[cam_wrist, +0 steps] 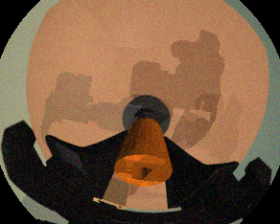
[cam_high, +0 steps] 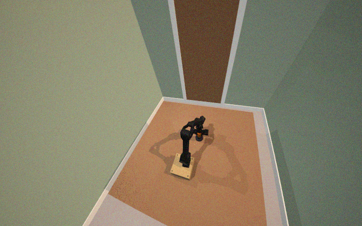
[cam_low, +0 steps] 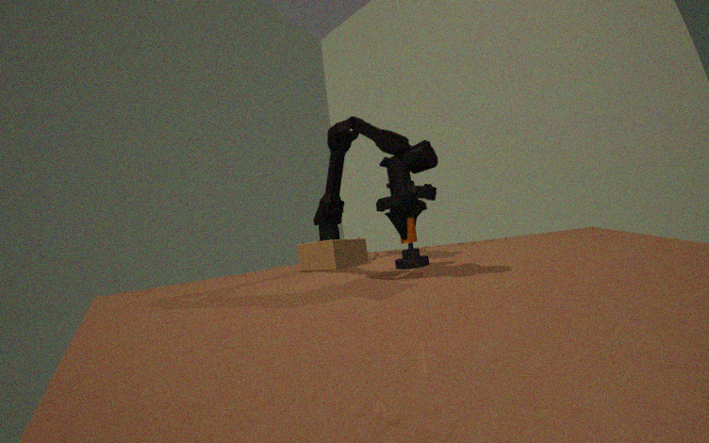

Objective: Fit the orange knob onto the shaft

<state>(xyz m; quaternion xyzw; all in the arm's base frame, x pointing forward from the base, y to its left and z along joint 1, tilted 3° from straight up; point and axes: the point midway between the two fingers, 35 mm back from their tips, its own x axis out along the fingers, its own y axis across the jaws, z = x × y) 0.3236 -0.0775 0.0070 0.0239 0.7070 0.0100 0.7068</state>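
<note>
My gripper tip is now 2 cm below the orange knob. Also, from my gripper tip: round pedestal (4 cm below).
</note>
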